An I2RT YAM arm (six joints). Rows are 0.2 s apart.
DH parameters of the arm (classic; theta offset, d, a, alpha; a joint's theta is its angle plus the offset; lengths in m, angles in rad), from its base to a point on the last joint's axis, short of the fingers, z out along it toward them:
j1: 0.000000 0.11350 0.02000 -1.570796
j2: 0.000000 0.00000 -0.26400 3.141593
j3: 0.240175 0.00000 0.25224 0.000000
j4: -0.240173 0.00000 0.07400 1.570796
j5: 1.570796 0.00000 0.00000 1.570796
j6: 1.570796 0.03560 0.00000 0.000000
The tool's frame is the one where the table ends.
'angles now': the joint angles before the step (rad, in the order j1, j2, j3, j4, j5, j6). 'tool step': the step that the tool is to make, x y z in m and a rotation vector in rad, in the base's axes. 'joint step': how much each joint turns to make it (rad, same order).
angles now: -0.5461 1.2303 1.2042 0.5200 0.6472 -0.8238
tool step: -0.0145 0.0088 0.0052 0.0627 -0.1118 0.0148
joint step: 0.0047 -0.0568 -0.0049 -0.0704 0.0431 0.1317
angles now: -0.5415 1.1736 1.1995 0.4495 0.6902 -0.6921
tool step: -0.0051 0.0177 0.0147 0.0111 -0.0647 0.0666
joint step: 0.0537 -0.0340 0.0367 -0.0554 0.0078 0.0556
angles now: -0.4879 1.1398 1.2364 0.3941 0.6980 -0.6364
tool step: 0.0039 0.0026 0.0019 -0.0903 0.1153 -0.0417
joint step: 0.0153 0.0121 -0.0078 0.0783 -0.0169 -0.1868
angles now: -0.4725 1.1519 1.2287 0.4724 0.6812 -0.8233
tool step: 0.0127 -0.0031 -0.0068 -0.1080 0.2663 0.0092
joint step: -0.0016 0.0247 0.0016 -0.0336 -0.1180 -0.2253
